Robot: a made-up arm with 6 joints.
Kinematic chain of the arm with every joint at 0, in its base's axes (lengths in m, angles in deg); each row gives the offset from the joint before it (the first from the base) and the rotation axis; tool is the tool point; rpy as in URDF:
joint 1: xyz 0 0 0.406 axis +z
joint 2: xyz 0 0 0 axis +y
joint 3: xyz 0.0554 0 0.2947 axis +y
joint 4: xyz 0.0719 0 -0.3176 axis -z
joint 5: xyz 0 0 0 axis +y
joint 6: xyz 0.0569 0 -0.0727 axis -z
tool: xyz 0 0 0 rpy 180 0 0
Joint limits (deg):
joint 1: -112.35..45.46
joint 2: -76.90..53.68
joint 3: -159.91..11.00
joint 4: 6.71..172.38
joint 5: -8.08..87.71
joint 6: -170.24..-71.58
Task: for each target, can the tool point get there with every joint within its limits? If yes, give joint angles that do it. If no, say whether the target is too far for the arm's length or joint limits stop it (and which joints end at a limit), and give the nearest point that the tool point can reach.
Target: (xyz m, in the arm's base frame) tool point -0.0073 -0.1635 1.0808
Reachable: yes | joints -96.29 -11.32 -137.42 28.18 52.26 -111.43
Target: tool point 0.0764 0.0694 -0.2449
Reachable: no: joint limits stop it (at a limit: joint 2, joint 4) | nearest point 0.1353 0.1229 0.1272 | short by 0.381 m
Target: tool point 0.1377 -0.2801 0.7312
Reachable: yes | joints -62.65 -30.02 -57.33 148.84 30.37 -150.81
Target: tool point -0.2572 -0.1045 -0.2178
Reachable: no: joint limits stop it (at a limit: joint 1, joint 2) | nearest point -0.1228 -0.1974 0.1284 | short by 0.383 m
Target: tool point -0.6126 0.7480 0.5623
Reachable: no: too far | nearest point -0.4245 0.5183 0.6227 | short by 0.303 m
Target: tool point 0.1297 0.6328 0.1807
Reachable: no: joint limits stop it (at a limit: joint 1, joint 2, joint 5) | nearest point 0.3034 0.4086 0.2303 | short by 0.288 m
